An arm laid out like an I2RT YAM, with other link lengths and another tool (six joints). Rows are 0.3 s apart.
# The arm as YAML. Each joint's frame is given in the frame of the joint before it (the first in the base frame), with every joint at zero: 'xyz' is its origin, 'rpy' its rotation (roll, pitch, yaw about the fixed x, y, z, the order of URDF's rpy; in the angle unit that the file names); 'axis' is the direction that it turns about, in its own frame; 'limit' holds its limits. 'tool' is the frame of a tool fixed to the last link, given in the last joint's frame.
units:
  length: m
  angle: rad
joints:
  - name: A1
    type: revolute
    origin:
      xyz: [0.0, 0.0, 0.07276]
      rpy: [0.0, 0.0, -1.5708]
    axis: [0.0, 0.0, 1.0]
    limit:
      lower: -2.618
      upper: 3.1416
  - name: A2
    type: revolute
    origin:
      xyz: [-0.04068, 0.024, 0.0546]
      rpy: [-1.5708, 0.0, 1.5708]
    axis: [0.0, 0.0, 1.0]
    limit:
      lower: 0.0
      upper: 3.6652
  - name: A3
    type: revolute
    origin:
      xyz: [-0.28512, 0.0, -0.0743]
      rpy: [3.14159, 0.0, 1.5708]
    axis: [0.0, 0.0, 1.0]
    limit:
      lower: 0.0
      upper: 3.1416
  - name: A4
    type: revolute
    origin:
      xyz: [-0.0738, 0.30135, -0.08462]
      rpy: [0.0, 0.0, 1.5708]
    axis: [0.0, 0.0, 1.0]
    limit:
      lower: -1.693
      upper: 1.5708
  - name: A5
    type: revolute
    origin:
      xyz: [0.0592, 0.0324, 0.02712]
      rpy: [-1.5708, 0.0, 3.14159]
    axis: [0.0, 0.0, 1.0]
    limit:
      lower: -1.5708
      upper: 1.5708
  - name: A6
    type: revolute
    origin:
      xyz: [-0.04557, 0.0, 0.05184]
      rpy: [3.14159, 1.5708, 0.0]
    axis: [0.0, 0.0, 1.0]
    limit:
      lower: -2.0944
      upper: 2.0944
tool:
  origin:
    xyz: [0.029, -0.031, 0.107]
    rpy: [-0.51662, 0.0, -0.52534]
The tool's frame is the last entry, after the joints.
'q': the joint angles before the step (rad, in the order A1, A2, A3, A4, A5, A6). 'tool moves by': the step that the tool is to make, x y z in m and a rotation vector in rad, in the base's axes. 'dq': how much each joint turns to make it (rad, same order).
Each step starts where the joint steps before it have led.
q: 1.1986 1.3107 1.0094 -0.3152 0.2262 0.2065
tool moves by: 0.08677 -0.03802 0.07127 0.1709 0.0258 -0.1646
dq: -0.2548 -0.0367 0.1194 -0.0252 -0.1309 0.0426
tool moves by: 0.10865 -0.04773 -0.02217 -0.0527 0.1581 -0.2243
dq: -0.2642 0.1629 0.1459 -0.1324 -0.0748 0.0455
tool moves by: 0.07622 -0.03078 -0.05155 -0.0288 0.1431 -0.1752
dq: -0.1363 0.1905 0.0890 -0.0333 -0.0079 0.0699
